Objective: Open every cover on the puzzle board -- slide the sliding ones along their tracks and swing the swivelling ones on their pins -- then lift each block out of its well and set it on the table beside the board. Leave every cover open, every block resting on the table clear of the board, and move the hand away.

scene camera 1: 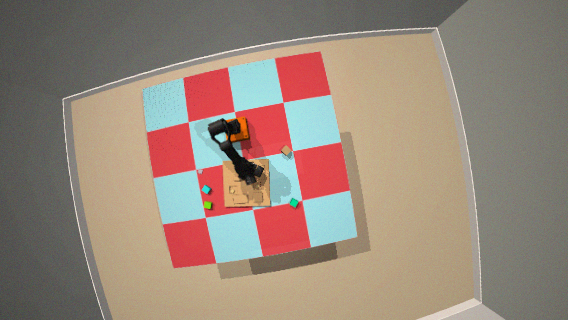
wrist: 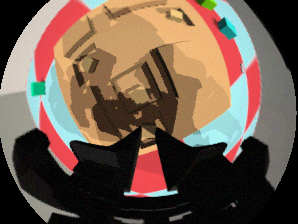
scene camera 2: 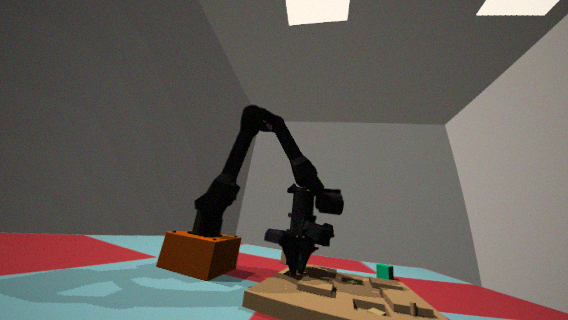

Labels:
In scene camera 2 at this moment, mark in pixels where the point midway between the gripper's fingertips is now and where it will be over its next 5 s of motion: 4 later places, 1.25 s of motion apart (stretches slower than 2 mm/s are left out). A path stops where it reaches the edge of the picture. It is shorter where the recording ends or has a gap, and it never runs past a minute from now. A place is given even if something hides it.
The gripper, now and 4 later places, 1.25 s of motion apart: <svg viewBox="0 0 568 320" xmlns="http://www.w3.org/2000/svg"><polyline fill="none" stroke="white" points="296,276 298,253 315,234 326,237 327,255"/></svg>

